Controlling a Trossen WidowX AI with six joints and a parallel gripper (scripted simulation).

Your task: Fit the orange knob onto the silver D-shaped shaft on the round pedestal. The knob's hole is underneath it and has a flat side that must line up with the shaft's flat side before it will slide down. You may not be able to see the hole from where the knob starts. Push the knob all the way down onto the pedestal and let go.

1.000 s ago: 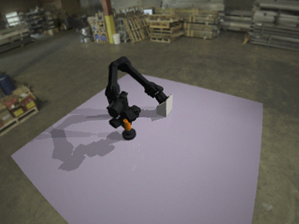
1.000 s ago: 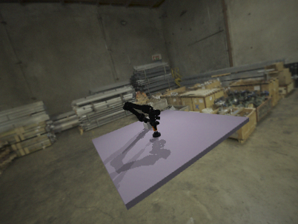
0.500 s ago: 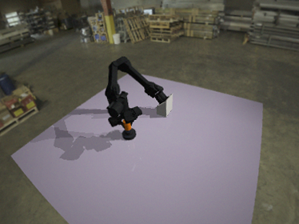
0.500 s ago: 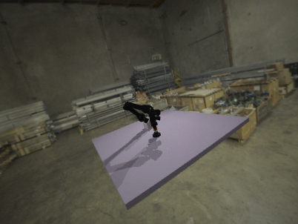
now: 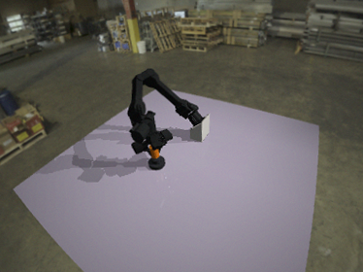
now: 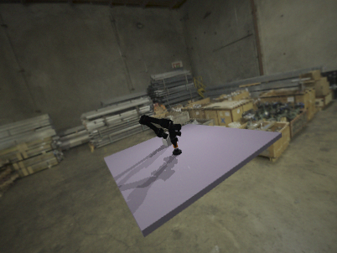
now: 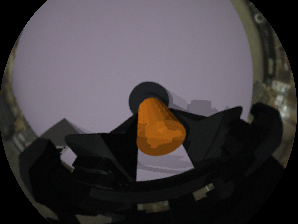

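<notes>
Right now the round pedestal is 40 mm below my gripper tip. The rest, counted from my gripper tip: orange knob: 30 mm above.
</notes>
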